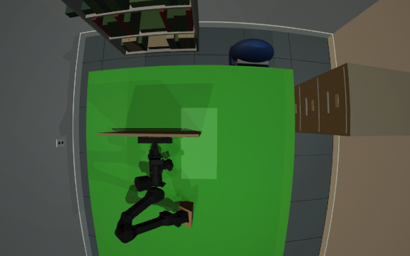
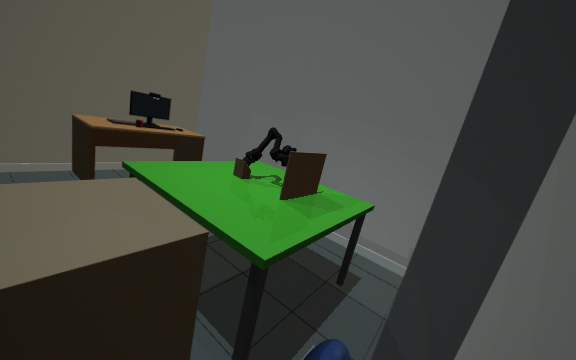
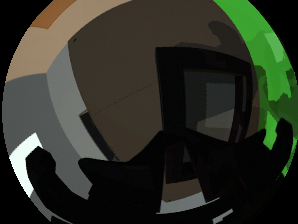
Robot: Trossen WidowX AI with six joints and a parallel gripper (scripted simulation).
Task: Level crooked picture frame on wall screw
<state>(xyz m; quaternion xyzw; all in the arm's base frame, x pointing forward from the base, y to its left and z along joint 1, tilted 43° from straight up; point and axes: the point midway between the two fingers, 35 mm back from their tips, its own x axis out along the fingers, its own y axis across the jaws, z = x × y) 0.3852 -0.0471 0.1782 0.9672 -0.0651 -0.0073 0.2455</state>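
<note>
Now: the picture frame 50 mm below my gripper tip, 20 mm to the left of it and 10 mm ahead of it. From my gripper tip the other things lie so: brown wall board (60 mm below, 30 mm ahead, 20 mm to the left).
</note>
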